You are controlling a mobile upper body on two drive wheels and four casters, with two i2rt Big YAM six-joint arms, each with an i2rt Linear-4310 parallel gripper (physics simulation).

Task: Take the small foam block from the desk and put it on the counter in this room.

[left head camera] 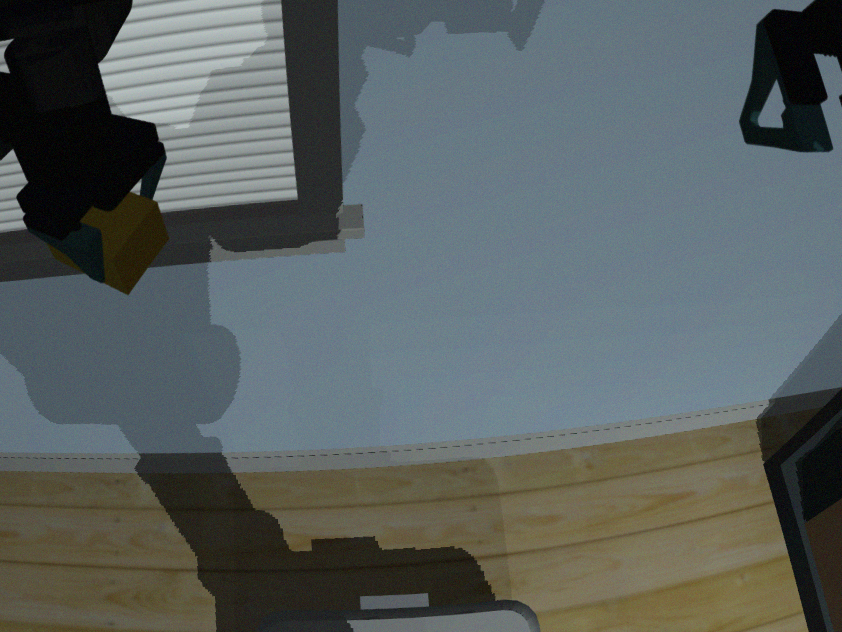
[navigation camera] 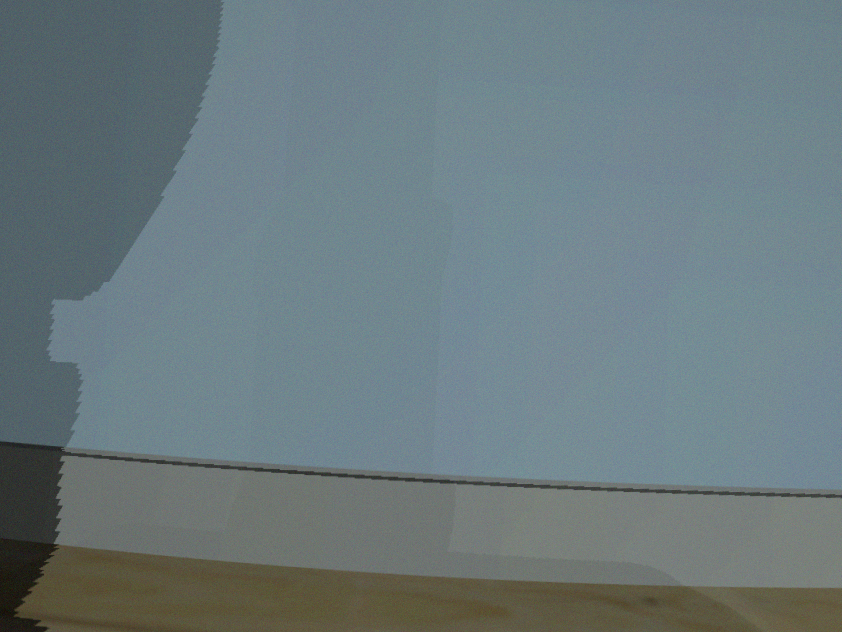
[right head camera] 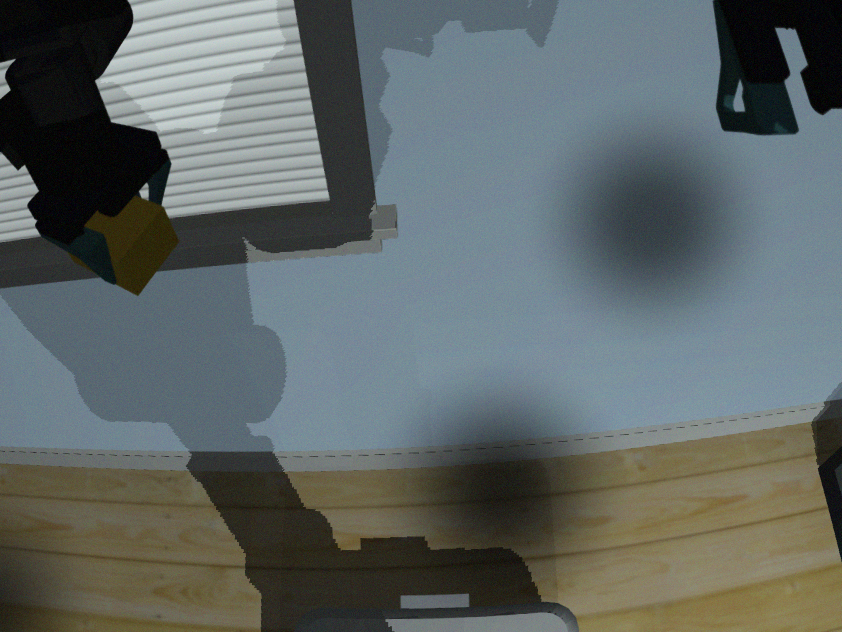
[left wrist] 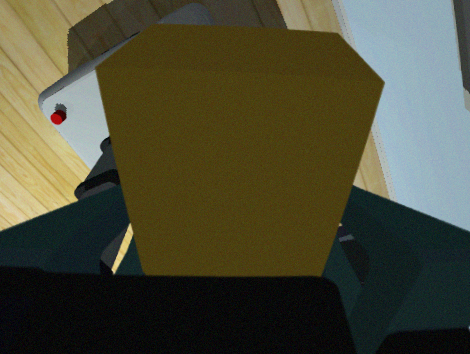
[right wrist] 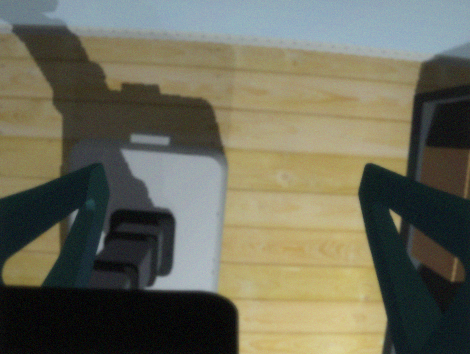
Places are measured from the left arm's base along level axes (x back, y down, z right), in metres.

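Pixels of known places: left gripper, fingertip midpoint: (left head camera: 119,251) (right head camera: 132,254) (left wrist: 235,178); right gripper, fingertip midpoint: (left head camera: 805,132) (right head camera: 794,116) (right wrist: 233,177).
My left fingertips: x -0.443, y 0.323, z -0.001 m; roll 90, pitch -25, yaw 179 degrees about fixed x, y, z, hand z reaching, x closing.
For each thing: its top centre in the pictures, then the offset to it from my left fingertips. "spot": a spot on its surface instead.
- window at a spot on its surface: (left head camera: 316,102) (right head camera: 339,104) spot: dz +0.151, dx -0.268, dy +0.069 m
- dark shelf unit at a spot on its surface: (left head camera: 785,517) spot: dz +1.229, dx +0.003, dy +1.055 m
The small foam block, yellow (left head camera: 140,241) (right head camera: 148,243) (left wrist: 235,150), is held between the fingers of my left gripper (left head camera: 124,236) (right head camera: 133,239) (left wrist: 235,178), which is shut on it. In both head views the block hangs at the left, in front of the lower window frame and the wall. It fills the middle of the left wrist view. My right gripper (left head camera: 832,122) (right head camera: 807,119) (right wrist: 233,177) is open, with its fingers wide apart and no object between them; it is partly cut off in the left head view. The desk and the counter do not show in these views.
A blue wall (left head camera: 544,238) (right head camera: 476,306) (navigation camera: 476,272) stands close ahead, with a window (left head camera: 316,102) (right head camera: 345,102) at the left. A dark shelf unit (left head camera: 785,517) (right wrist: 414,150) with brown boxes stands at the right. My white base (left head camera: 442,622) (right wrist: 195,200) shows below, on the wooden floor.
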